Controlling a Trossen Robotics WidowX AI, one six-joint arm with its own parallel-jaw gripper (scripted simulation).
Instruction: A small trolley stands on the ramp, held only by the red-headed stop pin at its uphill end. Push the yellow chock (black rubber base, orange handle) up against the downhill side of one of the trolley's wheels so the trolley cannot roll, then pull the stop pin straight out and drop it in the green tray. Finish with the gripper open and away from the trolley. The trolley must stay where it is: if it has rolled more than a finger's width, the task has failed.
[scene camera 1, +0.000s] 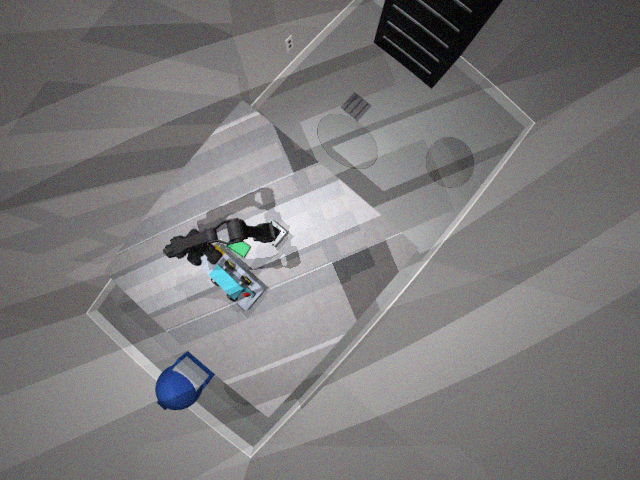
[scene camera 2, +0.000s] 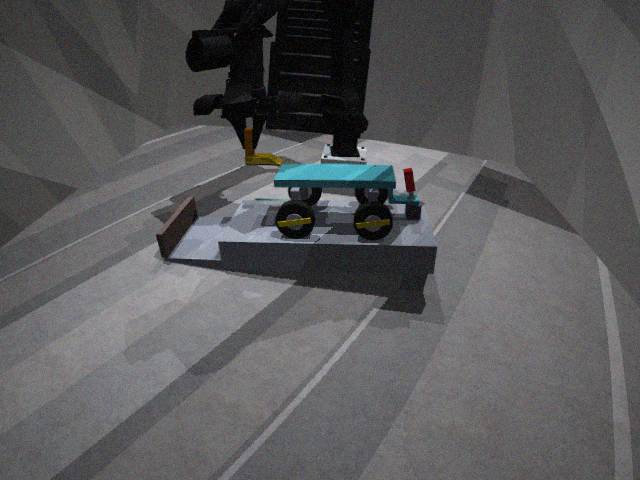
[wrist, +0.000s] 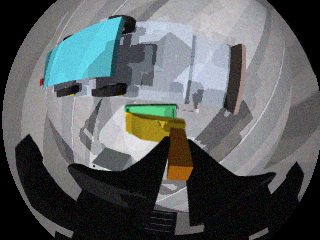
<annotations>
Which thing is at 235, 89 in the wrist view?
A brown end board.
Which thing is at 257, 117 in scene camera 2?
My gripper.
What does my gripper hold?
A yellow chock.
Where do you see my gripper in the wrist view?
At 177, 141
</annotations>
